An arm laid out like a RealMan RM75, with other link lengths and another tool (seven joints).
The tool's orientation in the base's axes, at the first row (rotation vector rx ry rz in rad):
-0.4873, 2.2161, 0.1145
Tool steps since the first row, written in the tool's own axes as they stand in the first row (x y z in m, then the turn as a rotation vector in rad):
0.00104, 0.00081, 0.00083, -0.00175, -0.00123, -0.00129
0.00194, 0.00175, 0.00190, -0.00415, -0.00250, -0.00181
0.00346, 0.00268, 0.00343, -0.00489, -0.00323, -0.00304
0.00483, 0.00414, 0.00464, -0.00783, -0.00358, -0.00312
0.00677, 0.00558, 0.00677, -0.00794, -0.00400, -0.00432
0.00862, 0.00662, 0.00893, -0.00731, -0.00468, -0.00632
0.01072, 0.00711, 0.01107, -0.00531, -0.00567, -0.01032
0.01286, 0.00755, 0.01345, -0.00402, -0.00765, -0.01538
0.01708, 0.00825, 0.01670, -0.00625, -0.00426, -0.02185
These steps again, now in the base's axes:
-0.00030, 0.00063, -0.00139, 0.00053, -0.00091, 0.00226
-0.00039, 0.00148, -0.00284, 0.00200, -0.00147, 0.00453
-0.00050, 0.00225, -0.00506, 0.00181, -0.00222, 0.00595
-0.00096, 0.00347, -0.00700, 0.00356, -0.00166, 0.00827
-0.00106, 0.00472, -0.00997, 0.00291, -0.00231, 0.00916
-0.00094, 0.00564, -0.01285, 0.00136, -0.00362, 0.01002
-0.00077, 0.00597, -0.01587, -0.00231, -0.00612, 0.01114
-0.00043, 0.00631, -0.01906, -0.00597, -0.00957, 0.01356
-0.00073, 0.00646, -0.02442, -0.01071, -0.00736, 0.01913

